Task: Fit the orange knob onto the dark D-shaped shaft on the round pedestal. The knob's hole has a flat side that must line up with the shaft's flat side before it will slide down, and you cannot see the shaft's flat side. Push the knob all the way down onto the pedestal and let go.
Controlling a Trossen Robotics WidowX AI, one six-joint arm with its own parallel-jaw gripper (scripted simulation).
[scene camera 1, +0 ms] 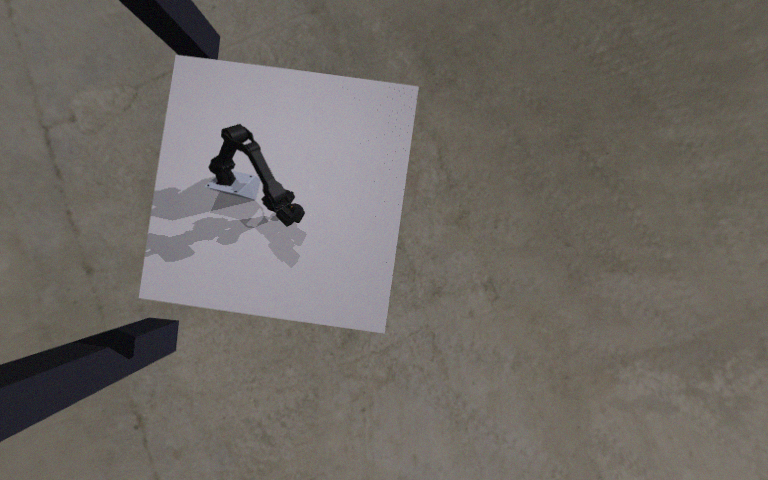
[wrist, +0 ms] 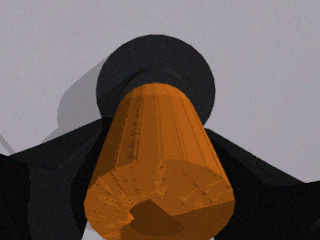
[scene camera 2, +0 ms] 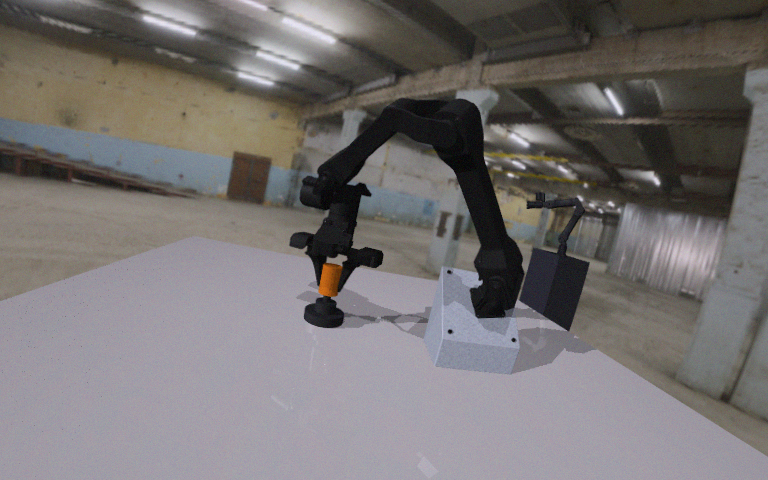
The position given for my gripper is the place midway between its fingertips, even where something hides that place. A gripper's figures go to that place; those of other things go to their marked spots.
Labels:
My gripper (wrist: pixel 155 132) is 10 cm from the lens. An orange knob (wrist: pixel 158 167) is 4 cm from the lens. A round pedestal (wrist: pixel 148 59): 14 cm from the lens. The marked spots on the round pedestal and the orange knob are 10 cm apart.

